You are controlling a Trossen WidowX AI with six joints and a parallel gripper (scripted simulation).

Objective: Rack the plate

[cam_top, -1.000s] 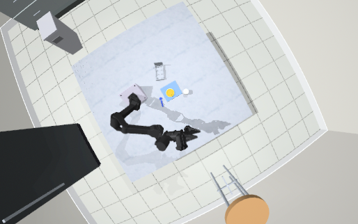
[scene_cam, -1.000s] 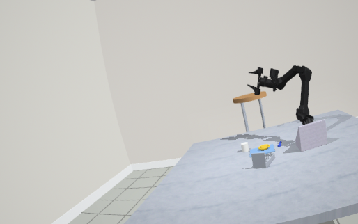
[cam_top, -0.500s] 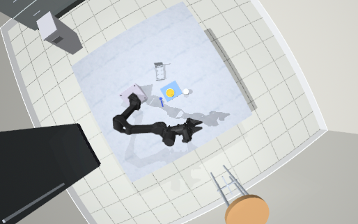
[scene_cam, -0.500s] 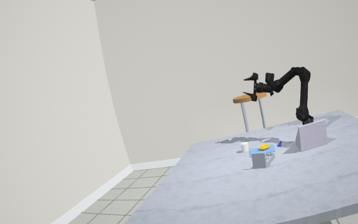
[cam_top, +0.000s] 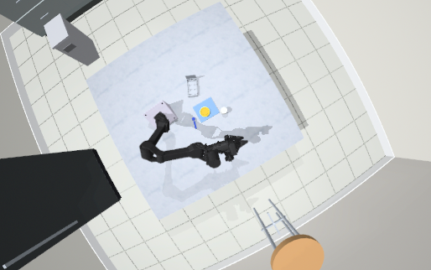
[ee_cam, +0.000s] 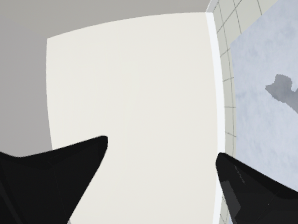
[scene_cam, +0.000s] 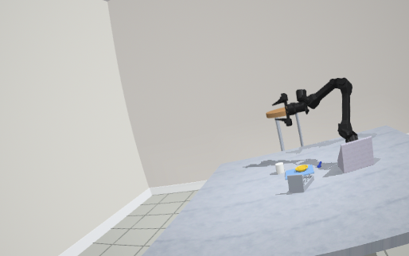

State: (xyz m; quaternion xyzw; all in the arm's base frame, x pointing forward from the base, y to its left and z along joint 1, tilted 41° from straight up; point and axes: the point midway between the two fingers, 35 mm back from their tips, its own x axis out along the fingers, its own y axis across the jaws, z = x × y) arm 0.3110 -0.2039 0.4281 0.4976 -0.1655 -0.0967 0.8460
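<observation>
Now: gripper tip 60 mm past the yellow plate, 290 mm to the right of it and 280 mm above it. The rest, counted from my gripper tip: white cup: 50 mm ahead, 210 mm to the left, 270 mm below; then blue spoon: 170 mm behind, 290 mm to the left, 290 mm below; then grey dish rack: 20 mm behind, 490 mm to the left, 270 mm below.
</observation>
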